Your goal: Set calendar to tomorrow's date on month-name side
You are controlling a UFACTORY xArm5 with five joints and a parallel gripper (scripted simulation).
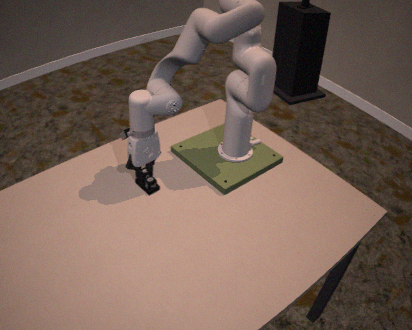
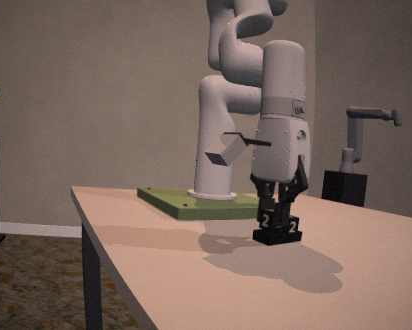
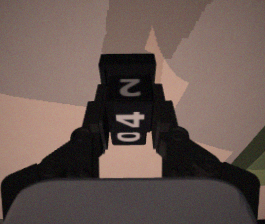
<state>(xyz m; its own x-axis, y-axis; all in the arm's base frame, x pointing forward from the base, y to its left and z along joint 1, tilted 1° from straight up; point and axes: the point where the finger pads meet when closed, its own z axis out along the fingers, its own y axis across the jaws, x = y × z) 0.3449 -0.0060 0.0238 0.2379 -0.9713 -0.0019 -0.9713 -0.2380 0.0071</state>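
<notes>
My gripper is now 40 mm above the black calendar tray and 20 mm to the right of it.
</notes>
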